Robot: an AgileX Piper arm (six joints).
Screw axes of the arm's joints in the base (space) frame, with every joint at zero. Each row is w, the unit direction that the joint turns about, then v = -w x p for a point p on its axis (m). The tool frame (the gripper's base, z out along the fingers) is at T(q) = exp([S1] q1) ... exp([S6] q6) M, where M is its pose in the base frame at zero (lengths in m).
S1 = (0, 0, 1, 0, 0, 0)
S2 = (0, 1, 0, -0.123, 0, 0)
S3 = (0, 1, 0, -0.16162, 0, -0.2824)
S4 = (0.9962, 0, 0.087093, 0, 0.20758, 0)
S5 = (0, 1, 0, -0.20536, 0, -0.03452)
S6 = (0.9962, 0, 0.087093, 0, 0.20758, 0)
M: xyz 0.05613 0 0.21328 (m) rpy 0 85.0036 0 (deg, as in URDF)
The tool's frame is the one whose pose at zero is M.
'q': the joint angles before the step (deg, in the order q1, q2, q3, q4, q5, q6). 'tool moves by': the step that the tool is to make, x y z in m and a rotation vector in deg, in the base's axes. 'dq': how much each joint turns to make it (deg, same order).
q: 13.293 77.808 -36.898 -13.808 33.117 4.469
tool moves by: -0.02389 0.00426 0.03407 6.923 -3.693 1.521
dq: 0.055 -10.027 0.000 11.288 4.182 -8.540
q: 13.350 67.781 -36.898 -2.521 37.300 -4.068
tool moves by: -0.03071 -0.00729 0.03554 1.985 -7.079 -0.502
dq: -0.002 -11.803 0.000 0.230 4.468 0.285
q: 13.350 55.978 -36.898 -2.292 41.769 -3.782
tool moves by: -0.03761 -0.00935 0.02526 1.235 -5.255 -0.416
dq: -0.002 -11.517 0.000 -0.113 6.130 0.228
